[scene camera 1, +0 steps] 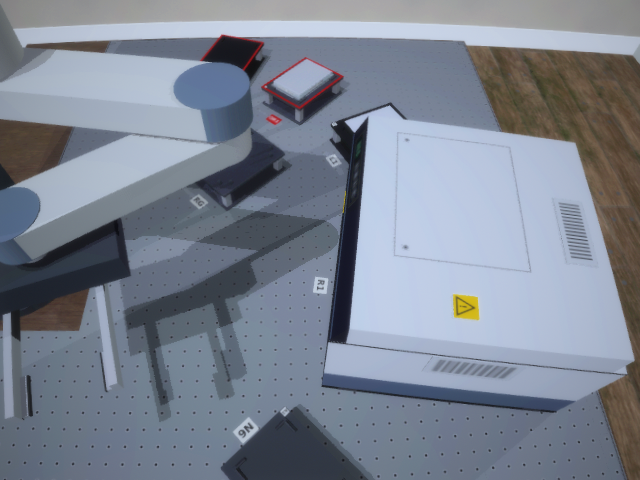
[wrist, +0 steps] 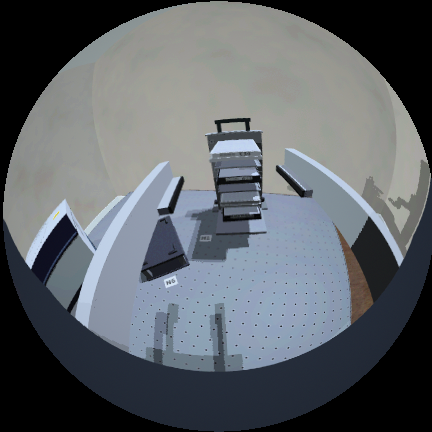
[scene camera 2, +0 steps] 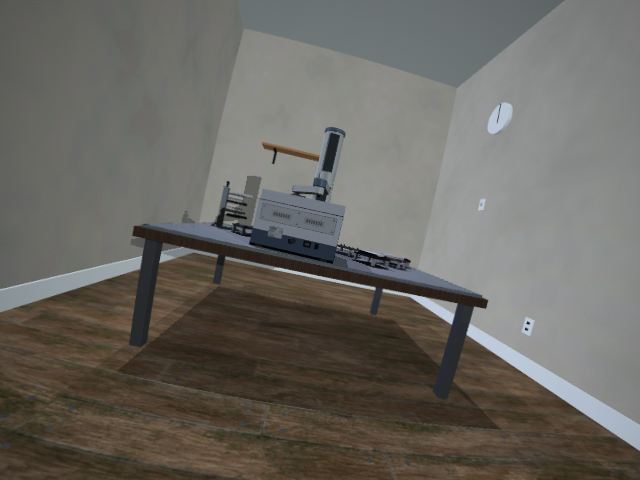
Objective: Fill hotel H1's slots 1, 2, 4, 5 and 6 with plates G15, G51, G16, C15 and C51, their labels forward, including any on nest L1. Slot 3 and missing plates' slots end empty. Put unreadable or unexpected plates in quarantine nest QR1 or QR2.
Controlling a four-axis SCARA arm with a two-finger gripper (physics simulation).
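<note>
Hotel H1 stands upright ahead of my gripper in the wrist view. A white plate is at its top, with lighter and black-edged levels below; the labels are too small to read. My gripper is open and empty, its fingers wide apart above the table, short of the hotel. Nest L1 is partly hidden behind the white instrument; whether its pale top is a plate or glare I cannot tell. One red-rimmed quarantine nest bears a white plate. The other red-rimmed nest shows a bare black top.
The big white instrument stands beside tag R1. Dark nest N6 lies left of the hotel in the wrist view. Dark nest RG is partly under the arm.
</note>
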